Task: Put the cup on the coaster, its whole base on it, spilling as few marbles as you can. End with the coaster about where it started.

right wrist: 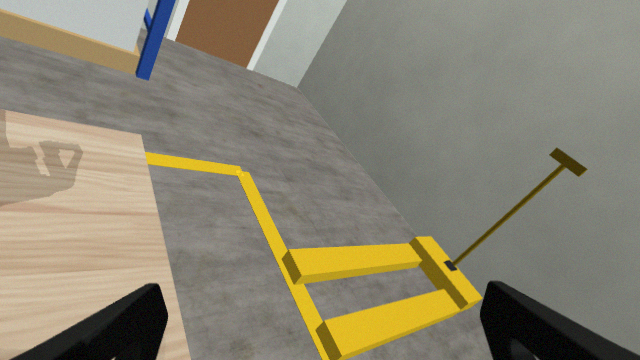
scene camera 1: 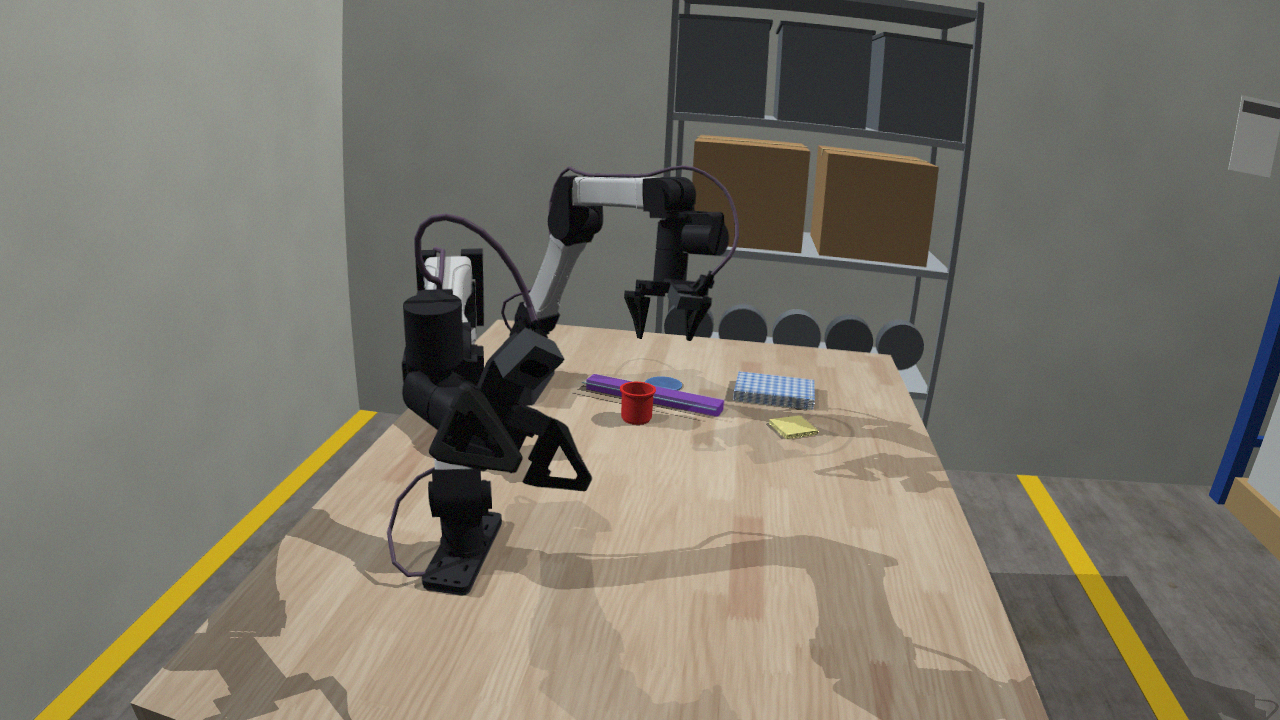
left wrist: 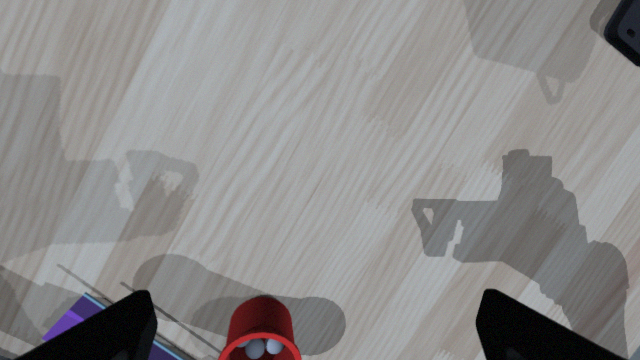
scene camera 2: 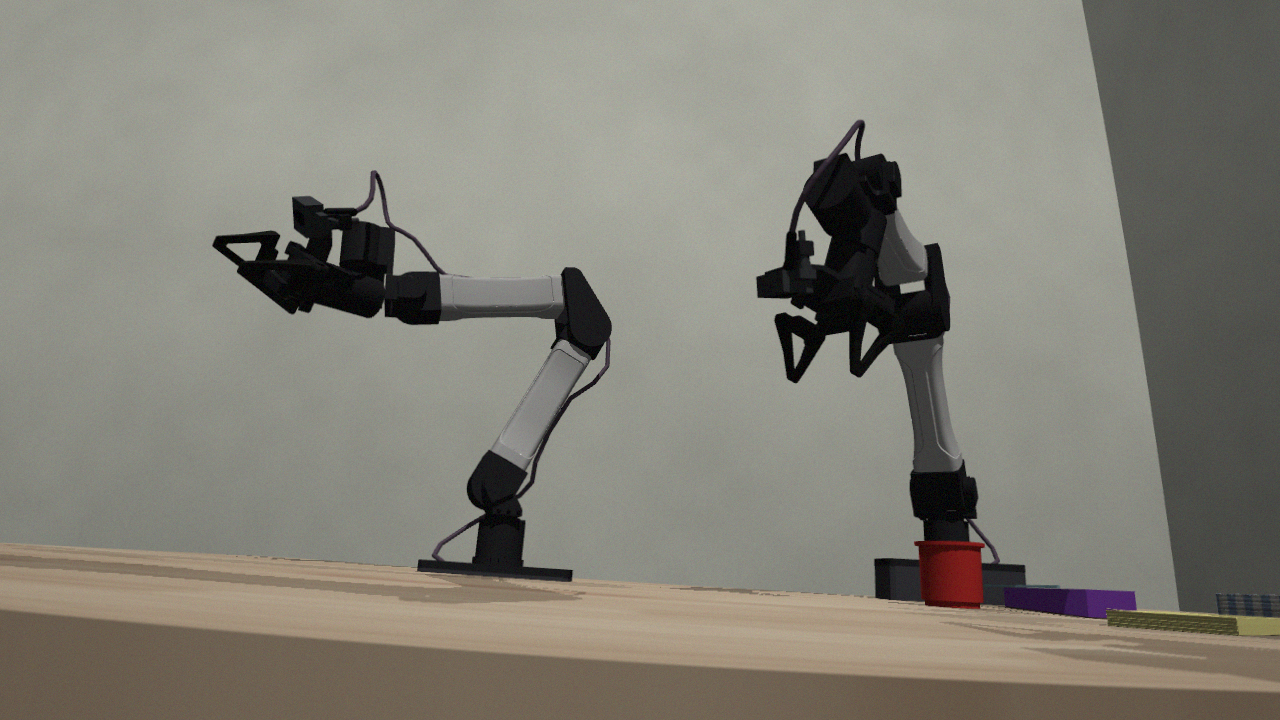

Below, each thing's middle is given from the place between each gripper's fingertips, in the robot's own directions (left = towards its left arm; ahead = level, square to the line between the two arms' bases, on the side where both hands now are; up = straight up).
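The red cup (scene camera 2: 950, 571) is 160 mm to the left of my left hand (scene camera 2: 822, 378), 40 mm behind it and 210 mm below it. Long purple bar (scene camera 2: 1089, 602), from the same left hand: 240 mm to the left, 20 mm behind, 230 mm below.
My right gripper (scene camera 1: 555, 475) is 6 cm short of the red cup, 85 cm to the right of it and 32 cm above it. The long purple bar is 9 cm ahead of my right hand, 93 cm to the left of it and 34 cm below it.
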